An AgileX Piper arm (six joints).
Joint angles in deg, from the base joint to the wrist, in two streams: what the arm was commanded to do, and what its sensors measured. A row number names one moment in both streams.
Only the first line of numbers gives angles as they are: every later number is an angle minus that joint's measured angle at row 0.
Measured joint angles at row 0:
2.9 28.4 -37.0 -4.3 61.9 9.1
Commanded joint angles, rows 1 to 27:
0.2 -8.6 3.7 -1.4 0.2 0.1
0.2 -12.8 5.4 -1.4 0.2 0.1
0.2 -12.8 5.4 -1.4 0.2 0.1
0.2 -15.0 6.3 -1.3 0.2 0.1
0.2 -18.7 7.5 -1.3 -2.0 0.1
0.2 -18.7 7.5 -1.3 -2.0 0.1
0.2 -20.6 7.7 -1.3 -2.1 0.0
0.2 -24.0 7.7 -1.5 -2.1 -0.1
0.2 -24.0 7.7 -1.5 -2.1 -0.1
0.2 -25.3 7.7 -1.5 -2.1 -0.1
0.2 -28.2 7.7 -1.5 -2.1 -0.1
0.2 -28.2 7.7 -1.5 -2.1 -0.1
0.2 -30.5 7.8 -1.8 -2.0 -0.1
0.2 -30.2 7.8 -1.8 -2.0 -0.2
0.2 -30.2 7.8 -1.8 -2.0 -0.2
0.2 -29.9 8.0 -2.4 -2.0 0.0
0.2 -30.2 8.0 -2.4 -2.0 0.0
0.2 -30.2 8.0 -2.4 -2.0 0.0
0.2 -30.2 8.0 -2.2 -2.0 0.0
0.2 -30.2 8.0 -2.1 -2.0 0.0
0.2 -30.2 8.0 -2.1 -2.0 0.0
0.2 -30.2 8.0 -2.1 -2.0 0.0
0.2 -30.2 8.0 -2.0 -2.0 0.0
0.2 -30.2 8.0 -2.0 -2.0 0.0
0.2 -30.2 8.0 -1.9 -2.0 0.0
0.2 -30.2 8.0 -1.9 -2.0 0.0
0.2 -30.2 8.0 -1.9 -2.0 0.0
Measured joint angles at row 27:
0.0 -28.6 8.0 -1.5 -1.3 0.1
